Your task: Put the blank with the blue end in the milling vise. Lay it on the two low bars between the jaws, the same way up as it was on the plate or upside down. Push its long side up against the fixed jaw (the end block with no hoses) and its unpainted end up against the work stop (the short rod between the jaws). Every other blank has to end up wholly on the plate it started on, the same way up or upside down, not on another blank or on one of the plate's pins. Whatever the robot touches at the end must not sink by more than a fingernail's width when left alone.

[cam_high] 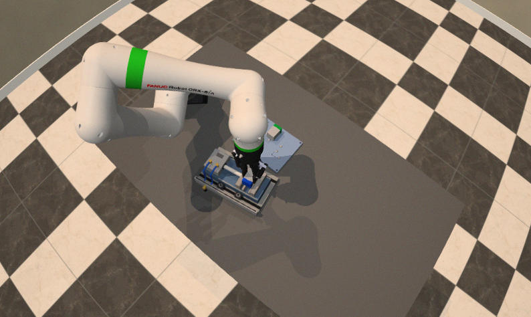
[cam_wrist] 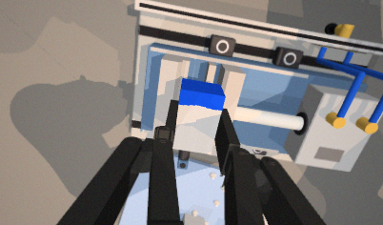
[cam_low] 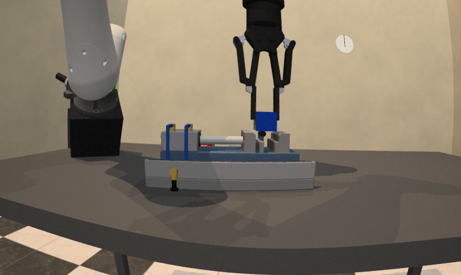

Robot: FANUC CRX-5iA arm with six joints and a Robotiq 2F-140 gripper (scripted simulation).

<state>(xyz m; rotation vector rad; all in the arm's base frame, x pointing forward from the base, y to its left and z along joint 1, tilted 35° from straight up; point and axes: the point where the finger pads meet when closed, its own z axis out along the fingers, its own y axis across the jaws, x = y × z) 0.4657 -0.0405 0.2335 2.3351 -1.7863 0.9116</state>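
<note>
My gripper is now 30 mm above the blue-ended blank. The rest, counted from my hand: fixed jaw: 70 mm below, 30 mm ahead, 10 mm to the left; then moving jaw: 70 mm below, 30 mm behind; then work stop: 60 mm below, 50 mm to the left, 10 mm behind.
</note>
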